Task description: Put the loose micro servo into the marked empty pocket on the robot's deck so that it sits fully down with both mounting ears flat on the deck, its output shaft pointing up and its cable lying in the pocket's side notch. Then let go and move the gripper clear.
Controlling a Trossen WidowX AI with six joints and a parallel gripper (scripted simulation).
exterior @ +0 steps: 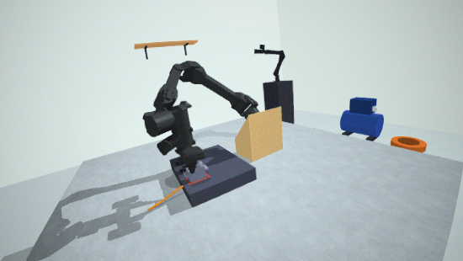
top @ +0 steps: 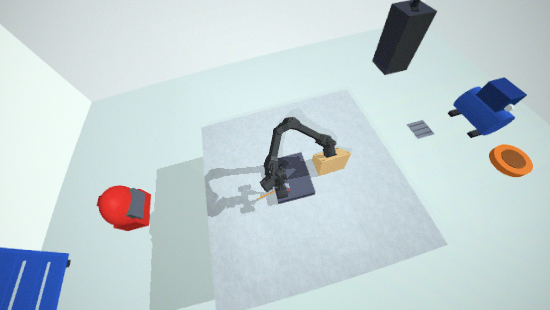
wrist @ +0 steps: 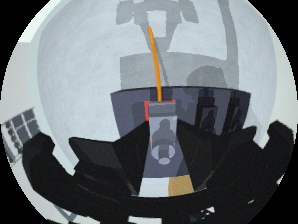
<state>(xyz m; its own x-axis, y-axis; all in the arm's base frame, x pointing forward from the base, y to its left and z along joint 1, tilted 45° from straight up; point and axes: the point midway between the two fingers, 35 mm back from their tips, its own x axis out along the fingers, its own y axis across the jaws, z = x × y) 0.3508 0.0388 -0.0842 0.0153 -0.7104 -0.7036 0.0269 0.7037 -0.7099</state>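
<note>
Now: the dark robot deck 130 mm behind my gripper tip, 70 mm to the right of it and 60 mm below it.
</note>
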